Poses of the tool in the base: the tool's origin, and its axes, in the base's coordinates. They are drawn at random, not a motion.
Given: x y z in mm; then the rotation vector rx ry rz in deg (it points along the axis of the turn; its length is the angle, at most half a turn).
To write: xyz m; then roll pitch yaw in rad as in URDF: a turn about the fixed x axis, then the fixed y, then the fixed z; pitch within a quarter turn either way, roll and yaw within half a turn. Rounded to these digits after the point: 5 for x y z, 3 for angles.
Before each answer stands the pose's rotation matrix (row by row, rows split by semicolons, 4 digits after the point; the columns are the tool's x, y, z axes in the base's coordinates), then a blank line. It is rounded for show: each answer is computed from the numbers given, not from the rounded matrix.
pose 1, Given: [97.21 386.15 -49.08 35.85 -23.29 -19.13]
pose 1, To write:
0.8692 0.1777 -0.4615; -0.4182 0.7622 -0.4941; 0.2639 0.6225 0.7368

[0.09721 0.38615 -0.04908 0.701 -0.267 -0.448]
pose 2, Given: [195.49 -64.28 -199.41 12.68 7.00 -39.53]
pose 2, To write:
0.7654 0.6424 0.0385; -0.6166 0.7491 -0.2422; -0.1844 0.1616 0.9695

[0.19549 -0.06428 -0.19941 0.165 0.186 -0.678]
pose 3, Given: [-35.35 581.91 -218.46 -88.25 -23.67 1.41]
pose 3, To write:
0.9310 0.2408 -0.2742; 0.2716 0.0446 0.9614; 0.2437 -0.9696 -0.0238

[-0.03535 0.58191 -0.21846 -1.595 -0.246 0.284]
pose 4, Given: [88.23 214.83 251.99 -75.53 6.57 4.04]
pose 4, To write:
0.9922 -0.1168 0.0439; -0.0135 0.2489 0.9684; -0.1240 -0.9615 0.2454

[0.08823 0.21483 0.25199 -1.321 0.124 -0.014]
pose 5, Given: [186.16 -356.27 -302.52 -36.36 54.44 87.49]
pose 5, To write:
-0.1828 -0.9763 0.1159; 0.5353 0.0001 0.8447; -0.8246 0.2164 0.5226

[0.18616 -0.35627 -0.30252 0.393 0.970 1.900]
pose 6, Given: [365.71 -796.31 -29.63 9.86 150.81 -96.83]
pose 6, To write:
-0.9939 0.0971 -0.0518; 0.0875 0.4119 -0.9070; -0.0667 -0.9060 -0.4179

[0.36571 -0.79631 -0.02963 -2.003 0.067 3.054]
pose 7, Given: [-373.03 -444.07 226.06 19.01 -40.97 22.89]
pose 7, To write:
0.6858 -0.4606 -0.5635; 0.2384 0.8737 -0.4240; 0.6876 0.1565 0.7090

[-0.37303 -0.44407 0.22606 0.217 -0.758 0.335]
